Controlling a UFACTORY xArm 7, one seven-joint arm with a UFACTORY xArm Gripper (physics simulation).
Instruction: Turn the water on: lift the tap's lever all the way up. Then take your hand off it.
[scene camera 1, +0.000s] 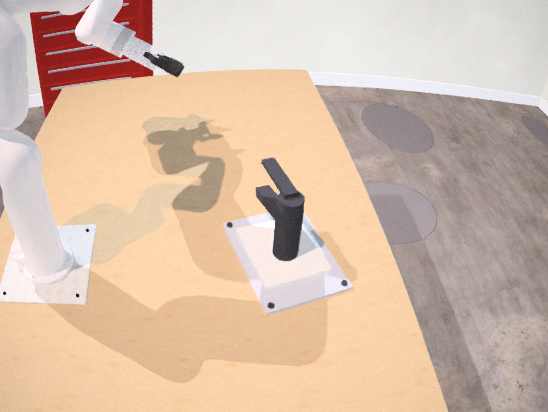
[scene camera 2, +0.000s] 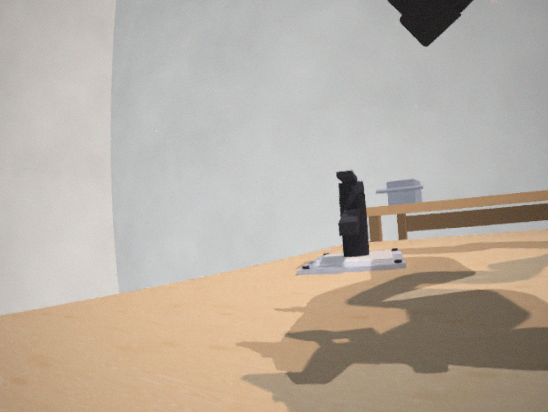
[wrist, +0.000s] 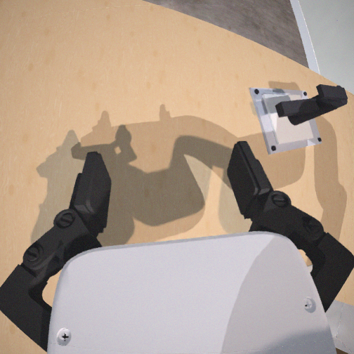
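Pixels of known places: gripper, fingertip midpoint: (scene camera 1: 180, 70) (scene camera 2: 408, 26); arm's base, link origin: (scene camera 1: 48, 262).
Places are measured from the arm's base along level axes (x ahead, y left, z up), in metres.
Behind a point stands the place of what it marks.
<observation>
The black tap (scene camera 1: 287, 232) @[x 0.493, y -0.028, z 0.086 m] (scene camera 2: 356, 240) @[x 0.490, y 0.017, z 0.039 m] (wrist: 308, 111) stands upright on a white plate (scene camera 1: 300, 295) @[x 0.509, y -0.109, z 0.005 m] (scene camera 2: 330, 269) @[x 0.501, y 0.119, z 0.003 m] (wrist: 261, 117) with dark corner bolts. Its lever (scene camera 1: 280, 177) @[x 0.487, y 0.040, z 0.153 m] (scene camera 2: 346, 176) @[x 0.471, y 0.099, z 0.144 m] (wrist: 332, 94) runs from the top of the body out over the short spout (scene camera 1: 265, 194) @[x 0.471, y 0.083, z 0.080 m] (scene camera 2: 349, 223) @[x 0.466, y 0.116, z 0.071 m] (wrist: 286, 109), with a gap between them. In scene camera 2 the lever is seen nearly end-on and its tip shows slightly above the body top; its exact tilt is hard to tell. My gripper (scene camera 1: 176, 71) @[x 0.303, y 0.420, z 0.206 m] (scene camera 2: 426, 41) @[x 0.303, y 0.420, z 0.206 m] (wrist: 168, 160) is open and empty, high above the table and well apart from the tap.
The arm's base plate (scene camera 1: 82, 255) @[x 0.083, y 0.019, z 0.000 m] is on the wooden table (scene camera 1: 150, 395) @[x 0.230, y -0.301, z -0.003 m] left of the tap in scene camera 1. A red drawer cabinet (scene camera 1: 90, 45) stands behind. In scene camera 2 a grey box (scene camera 2: 404, 194) shows behind the tap, by a wooden rail (scene camera 2: 475, 201). Arm shadows cross the table.
</observation>
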